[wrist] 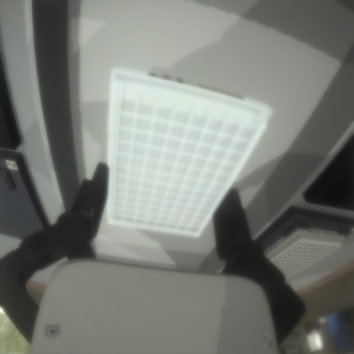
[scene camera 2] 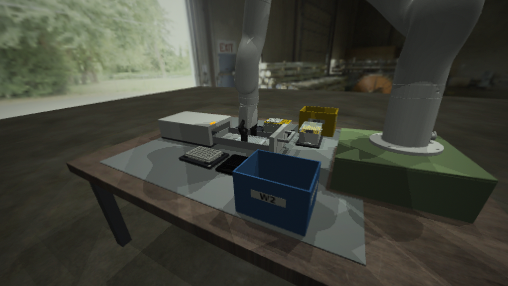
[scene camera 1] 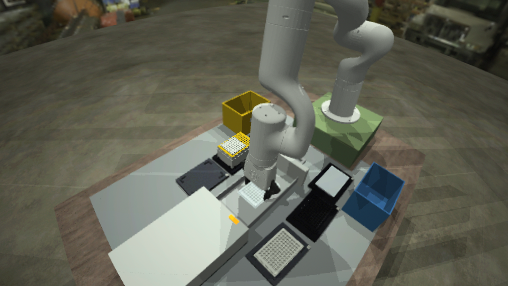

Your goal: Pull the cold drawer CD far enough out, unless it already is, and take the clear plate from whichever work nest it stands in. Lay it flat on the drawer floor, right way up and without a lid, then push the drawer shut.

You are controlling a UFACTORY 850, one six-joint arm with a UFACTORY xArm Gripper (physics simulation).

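The cold drawer stands pulled out from its white housing. The clear plate is inside the drawer walls, roughly level, with its well grid facing up and no lid seen on it. My gripper points down into the drawer and is shut on the clear plate, one dark finger at each long side. Whether the plate's underside touches the drawer floor cannot be told. In scene camera 2 the near drawer wall partly hides the plate.
Beside the drawer are a nest with a pale well plate, a black plate, a nest with a white flat piece, and the blue bin. Opposite are a dark nest, a yellow-topped box and the yellow bin.
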